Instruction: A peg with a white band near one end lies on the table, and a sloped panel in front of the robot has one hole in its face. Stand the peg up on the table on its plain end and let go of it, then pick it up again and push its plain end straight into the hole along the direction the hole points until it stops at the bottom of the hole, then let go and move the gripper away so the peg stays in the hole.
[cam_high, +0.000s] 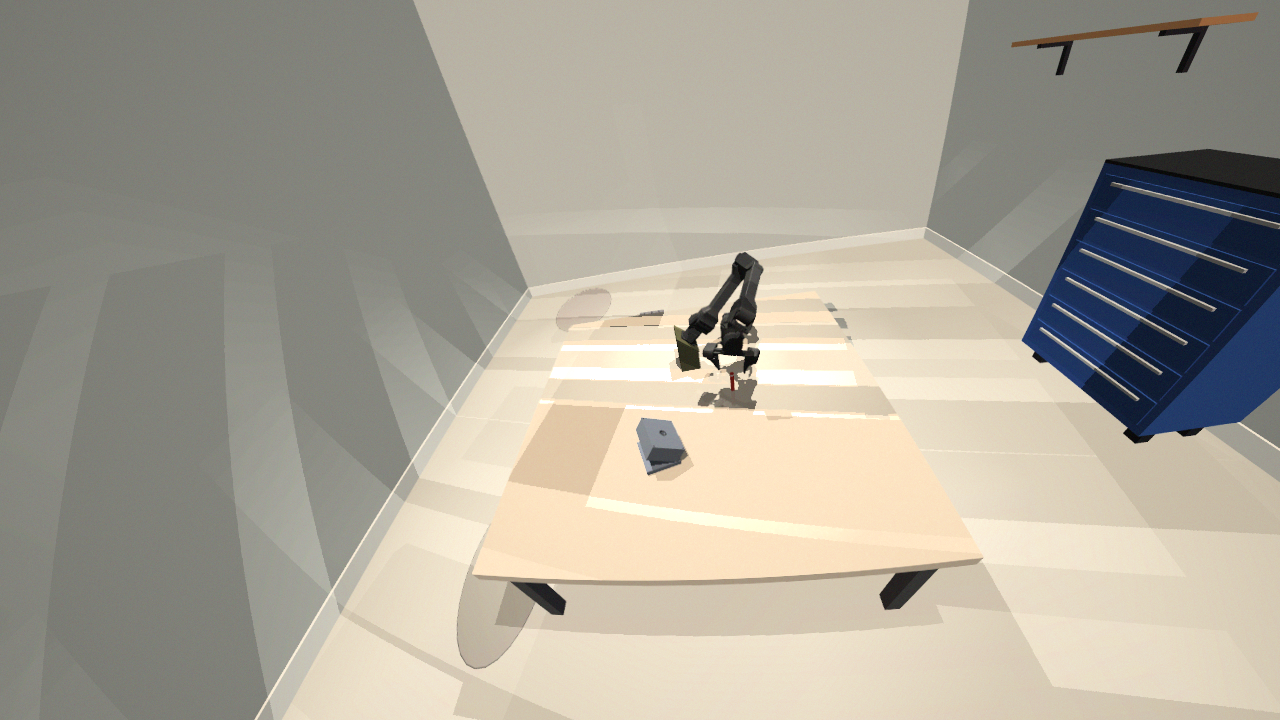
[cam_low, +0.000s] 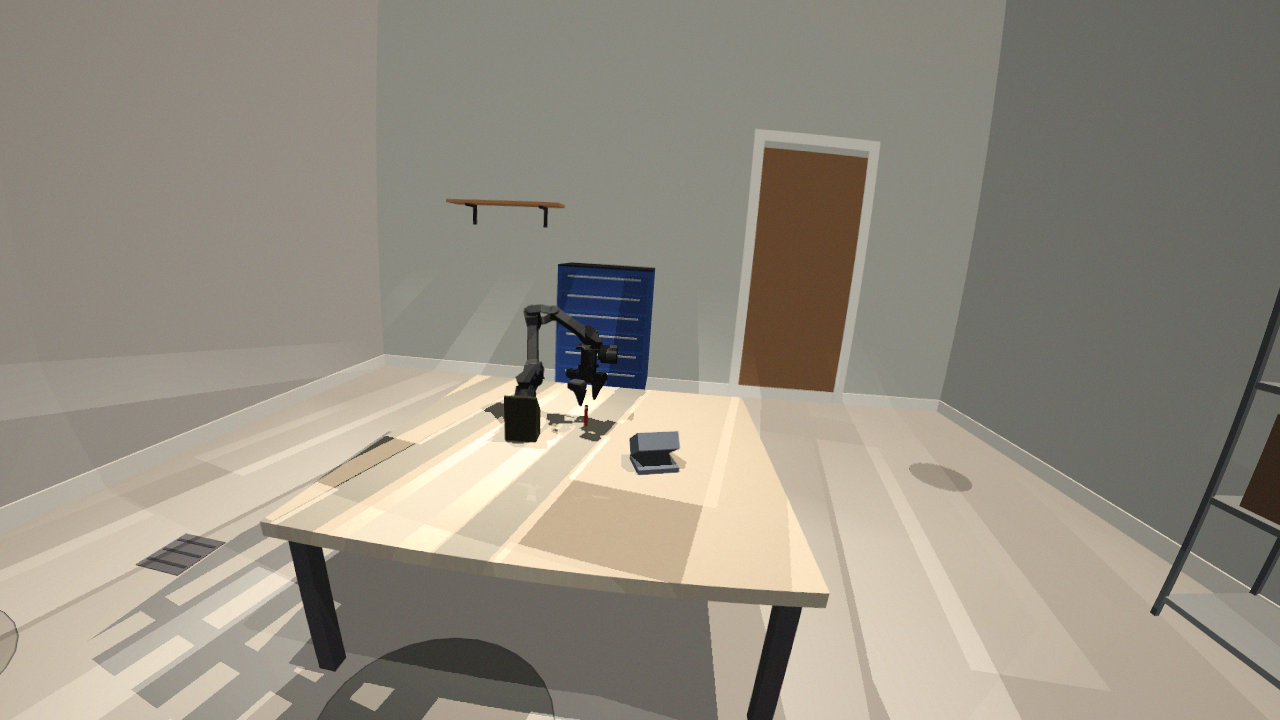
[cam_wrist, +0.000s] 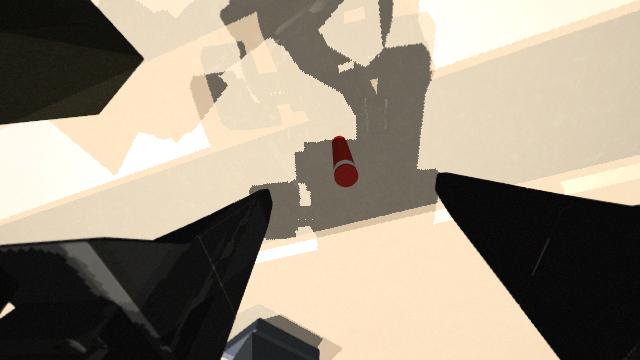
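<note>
Now: the red peg 3 cm below my gripper tip. From my gripper tip the other things lie so: grey sloped panel 27 cm ahead, 25 cm to the right, 2 cm below.
</note>
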